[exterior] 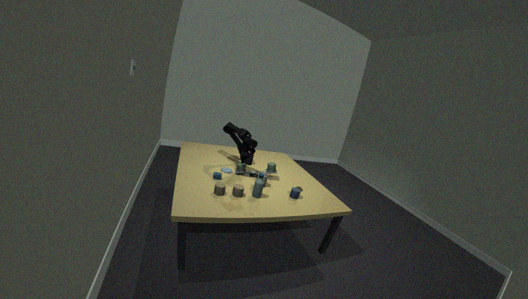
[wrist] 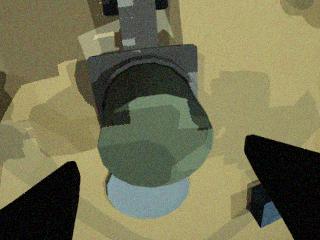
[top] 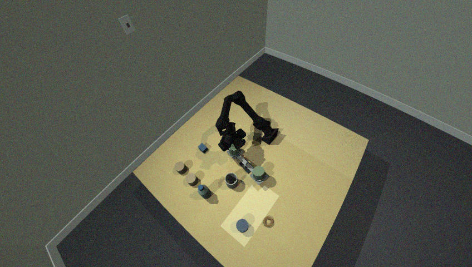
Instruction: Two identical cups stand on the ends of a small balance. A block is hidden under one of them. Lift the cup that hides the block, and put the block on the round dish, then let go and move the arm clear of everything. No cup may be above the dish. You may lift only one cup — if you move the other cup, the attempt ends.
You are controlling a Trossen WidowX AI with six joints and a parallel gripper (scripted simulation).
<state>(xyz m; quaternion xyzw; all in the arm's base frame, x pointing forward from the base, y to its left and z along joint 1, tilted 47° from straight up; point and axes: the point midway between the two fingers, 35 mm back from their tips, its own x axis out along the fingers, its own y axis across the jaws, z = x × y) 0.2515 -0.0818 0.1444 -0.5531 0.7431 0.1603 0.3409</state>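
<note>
My gripper tip is 10 mm past the green cup, 20 mm to the left of it and 50 mm above it. Also, from my gripper tip: light blue round dish: 50 mm behind, 100 mm to the right, 110 mm below; then balance: 50 mm ahead, 130 mm to the left, 90 mm below; then balance beam: 40 mm ahead, 130 mm to the left, 70 mm below.
</note>
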